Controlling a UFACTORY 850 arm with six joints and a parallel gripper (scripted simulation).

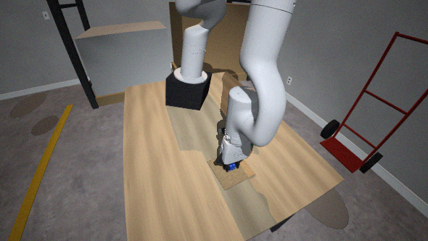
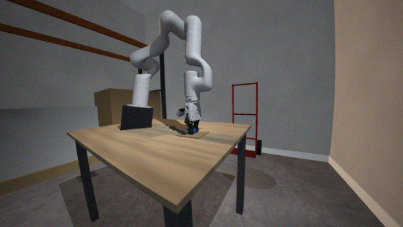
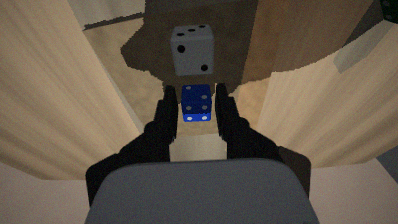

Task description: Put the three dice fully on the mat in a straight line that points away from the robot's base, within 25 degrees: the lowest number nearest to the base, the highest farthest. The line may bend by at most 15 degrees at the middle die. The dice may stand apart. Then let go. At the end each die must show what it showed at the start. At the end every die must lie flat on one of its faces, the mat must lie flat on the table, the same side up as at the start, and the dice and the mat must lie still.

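Now: hand 1 cm above the blue die. The rest, counted from my hand: white die: 5 cm behind, 1 cm to the right, 1 cm below; then green die: 10 cm behind, 13 cm to the left, 1 cm below; then tan mat: 2 cm below.
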